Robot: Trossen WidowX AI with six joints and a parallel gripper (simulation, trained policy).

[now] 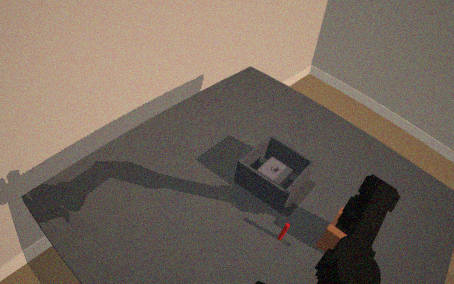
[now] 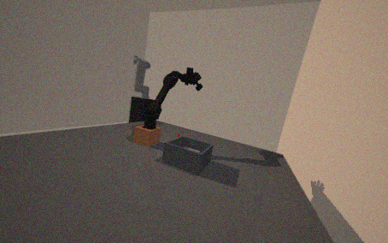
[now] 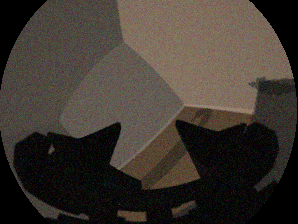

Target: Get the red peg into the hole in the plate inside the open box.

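My gripper tip is 160 mm short of the red peg, 550 mm to the left of it and 440 mm above it. Round my gripper tip: light grey plate (330 mm ahead, 720 mm to the right, 440 mm below); then box (330 mm ahead, 720 mm to the right, 460 mm below).
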